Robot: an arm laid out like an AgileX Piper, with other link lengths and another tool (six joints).
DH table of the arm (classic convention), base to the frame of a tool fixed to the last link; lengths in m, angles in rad. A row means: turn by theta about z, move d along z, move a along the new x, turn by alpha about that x. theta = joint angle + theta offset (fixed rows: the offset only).
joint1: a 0; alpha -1.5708; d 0.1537; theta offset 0
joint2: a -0.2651; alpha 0; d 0; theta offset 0.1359
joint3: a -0.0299; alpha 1.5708; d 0; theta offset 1.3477
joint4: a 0; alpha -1.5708; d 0.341; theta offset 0
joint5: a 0; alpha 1.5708; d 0; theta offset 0
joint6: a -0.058; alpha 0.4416; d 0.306; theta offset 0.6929
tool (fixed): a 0; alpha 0; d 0.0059; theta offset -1.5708
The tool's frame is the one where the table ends.
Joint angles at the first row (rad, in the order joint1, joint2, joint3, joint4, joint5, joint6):
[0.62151, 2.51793, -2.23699, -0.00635, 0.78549, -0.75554]
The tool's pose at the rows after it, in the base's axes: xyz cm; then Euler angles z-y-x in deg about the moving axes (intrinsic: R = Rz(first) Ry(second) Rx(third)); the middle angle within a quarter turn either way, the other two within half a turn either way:
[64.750 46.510 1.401 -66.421 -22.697 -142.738]
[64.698 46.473 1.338 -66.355 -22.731 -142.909]
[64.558 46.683 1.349 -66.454 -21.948 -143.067]
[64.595 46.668 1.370 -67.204 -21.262 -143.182]
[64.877 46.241 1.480 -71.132 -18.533 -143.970]
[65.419 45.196 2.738 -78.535 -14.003 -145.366]
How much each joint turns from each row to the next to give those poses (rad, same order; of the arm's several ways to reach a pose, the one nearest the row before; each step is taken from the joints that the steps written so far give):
[0.00000, 0.00367, -0.00004, 0.00636, -0.00606, 0.00000]
[0.00000, -0.00002, 0.00004, -0.00002, 0.00280, 0.00001]
[0.00000, 0.00000, 0.00001, 0.01419, -0.00036, -0.00002]
[0.00000, -0.00004, 0.00006, 0.00330, -0.00096, 0.01587]
[-0.00001, -0.00196, -0.00004, 0.00002, 0.00128, 0.08831]
[0.00001, -0.02075, -0.00011, -0.01191, 0.01378, 0.16724]

